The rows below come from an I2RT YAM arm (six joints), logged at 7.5 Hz.
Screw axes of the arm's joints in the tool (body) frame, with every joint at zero. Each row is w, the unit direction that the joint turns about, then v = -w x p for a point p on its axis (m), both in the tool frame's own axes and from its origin. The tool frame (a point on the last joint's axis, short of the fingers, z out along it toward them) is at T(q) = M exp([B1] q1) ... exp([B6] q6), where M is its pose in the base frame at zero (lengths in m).
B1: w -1 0 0 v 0 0.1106 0
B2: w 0 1 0 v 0.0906 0 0.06
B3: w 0 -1 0 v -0.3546 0 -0.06
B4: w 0 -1 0 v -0.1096 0 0
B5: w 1 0 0 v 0 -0.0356 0
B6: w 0 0 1 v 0 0 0
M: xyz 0.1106 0 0.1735 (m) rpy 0 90 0 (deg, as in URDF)
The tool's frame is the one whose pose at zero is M.
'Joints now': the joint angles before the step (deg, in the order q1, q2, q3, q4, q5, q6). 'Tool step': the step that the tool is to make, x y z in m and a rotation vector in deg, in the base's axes. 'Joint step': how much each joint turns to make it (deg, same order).
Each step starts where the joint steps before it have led.
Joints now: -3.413, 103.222, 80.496, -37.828, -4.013, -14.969
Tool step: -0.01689, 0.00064, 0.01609, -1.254, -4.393, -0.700
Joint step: 0.063, -5.561, -3.954, 2.860, 1.245, 0.129
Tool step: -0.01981, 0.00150, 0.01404, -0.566, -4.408, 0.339
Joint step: 0.065, -5.984, -4.423, 2.854, 0.089, -0.404
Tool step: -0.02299, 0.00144, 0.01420, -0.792, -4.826, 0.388
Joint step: 0.039, -6.690, -4.624, 2.769, 0.163, -0.601
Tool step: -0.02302, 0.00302, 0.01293, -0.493, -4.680, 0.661
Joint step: 0.317, -6.558, -4.080, 2.203, -0.077, -0.413
